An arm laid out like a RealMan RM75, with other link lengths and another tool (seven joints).
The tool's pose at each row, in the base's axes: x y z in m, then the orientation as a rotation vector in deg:
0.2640, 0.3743, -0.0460, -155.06, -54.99, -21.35
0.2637, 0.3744, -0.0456, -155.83, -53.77, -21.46
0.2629, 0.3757, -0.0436, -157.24, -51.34, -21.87
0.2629, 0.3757, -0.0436, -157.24, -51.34, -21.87
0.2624, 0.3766, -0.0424, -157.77, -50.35, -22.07
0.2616, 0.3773, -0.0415, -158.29, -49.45, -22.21
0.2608, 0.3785, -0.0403, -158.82, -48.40, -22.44
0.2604, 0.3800, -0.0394, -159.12, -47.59, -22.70
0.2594, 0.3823, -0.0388, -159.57, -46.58, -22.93
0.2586, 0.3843, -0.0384, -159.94, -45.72, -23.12
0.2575, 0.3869, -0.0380, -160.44, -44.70, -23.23
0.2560, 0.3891, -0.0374, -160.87, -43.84, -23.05
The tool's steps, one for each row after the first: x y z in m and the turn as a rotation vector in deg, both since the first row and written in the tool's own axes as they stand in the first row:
0.0000, -0.0003, -0.0004, -0.48, 0.00, 0.90
0.0007, -0.0021, -0.0020, -1.43, 0.16, 2.64
0.0007, -0.0021, -0.0020, -1.43, 0.16, 2.64
0.0013, -0.0033, -0.0029, -1.80, 0.25, 3.34
0.0014, -0.0044, -0.0037, -2.16, 0.30, 3.98
0.0018, -0.0060, -0.0045, -2.53, 0.41, 4.71
0.0027, -0.0076, -0.0050, -2.76, 0.59, 5.26
0.0035, -0.0100, -0.0050, -3.09, 0.73, 5.95
0.0041, -0.0121, -0.0048, -3.36, 0.84, 6.54
0.0050, -0.0148, -0.0046, -3.70, 0.89, 7.25
0.0053, -0.0175, -0.0047, -3.90, 0.76, 7.88

